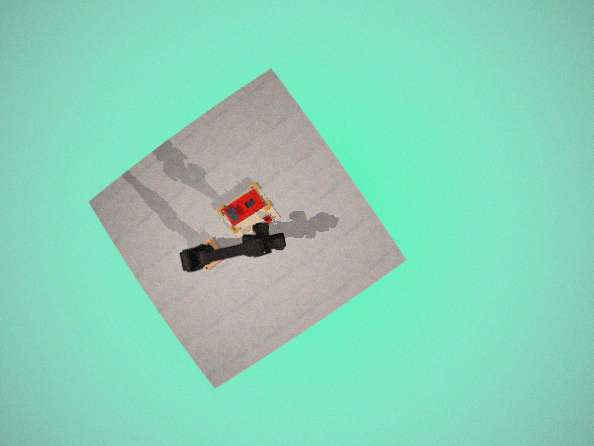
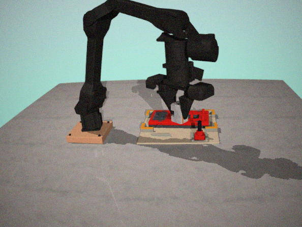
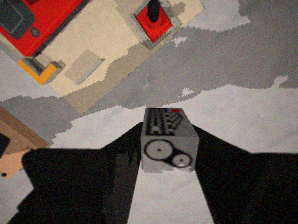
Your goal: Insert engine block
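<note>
The black upright peg is 8 cm to the left of my gripper tip, 8 cm below it and 7 cm ahead of it. Also, from my gripper tip: beige baseplate 18 cm to the left, 10 cm below, 3 cm ahead; grey engine block 1 cm behind, 1 cm above.
</note>
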